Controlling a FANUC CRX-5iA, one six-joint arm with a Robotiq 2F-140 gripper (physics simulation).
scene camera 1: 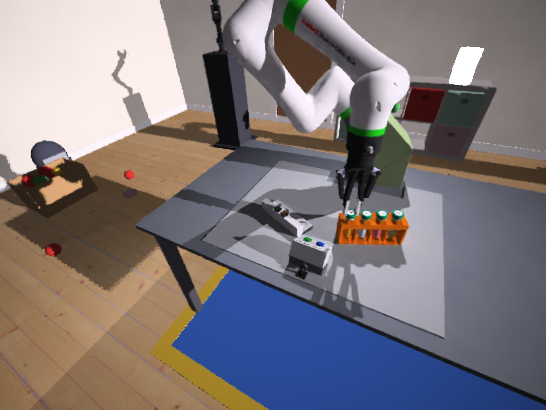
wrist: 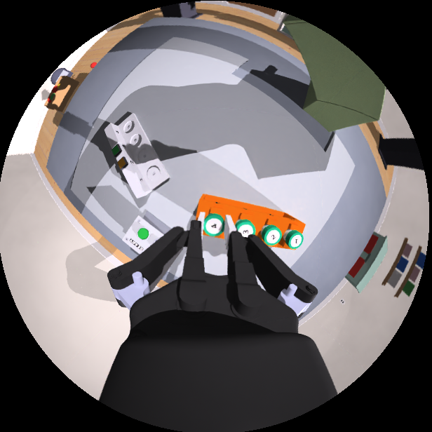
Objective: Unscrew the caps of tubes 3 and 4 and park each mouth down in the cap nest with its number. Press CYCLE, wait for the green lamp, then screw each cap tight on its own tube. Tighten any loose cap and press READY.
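Frame: origin at the arm's base, x right, y ahead, z up, level; metres.
Where they show: gripper, fingertip midpoint: [scene camera 1: 350, 213].
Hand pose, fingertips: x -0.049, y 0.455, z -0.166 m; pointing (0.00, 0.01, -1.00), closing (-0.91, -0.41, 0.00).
Each offset is from my fingertips to the top centre of the thing.
An orange rack {dx -0.075, dy -0.022, dz -0.010 m} [scene camera 1: 372, 224] [wrist: 235, 206] holds several tubes upright, with green-rimmed white caps. My gripper [scene camera 1: 352, 210] [wrist: 214, 221] points down, shut on the cap of tube 4 [wrist: 214, 225] at the rack's end. This cap sits about level with the others. The cap of tube 3 {dx -0.051, dy -0.013, dz +0.008 m} [scene camera 1: 366, 215] [wrist: 245, 230] is beside it, partly behind a finger in the wrist view. The grey cap nest {dx +0.243, dy -0.025, dz -0.060 m} [scene camera 1: 295, 226] [wrist: 142, 186] shows round seats without caps; its green lamp {dx +0.274, dy -0.010, dz -0.060 m} [scene camera 1: 278, 208] [wrist: 116, 149] looks dark. The button box {dx +0.092, dy +0.146, dz -0.029 m} [scene camera 1: 309, 254] carries green READY {dx +0.112, dy +0.118, dz -0.039 m} [scene camera 1: 308, 239] [wrist: 143, 233] and blue CYCLE {dx +0.067, dy +0.127, dz -0.039 m} [scene camera 1: 320, 244].
Caps 2 {dx -0.100, dy -0.031, dz +0.008 m} [scene camera 1: 382, 215] [wrist: 271, 235] and 1 {dx -0.149, dy -0.048, dz +0.009 m} [scene camera 1: 398, 215] [wrist: 294, 240] continue the row. A tall green block [scene camera 1: 395, 155] [wrist: 340, 75] stands behind the rack. The button box is close in front of the nest, near the table's front edge.
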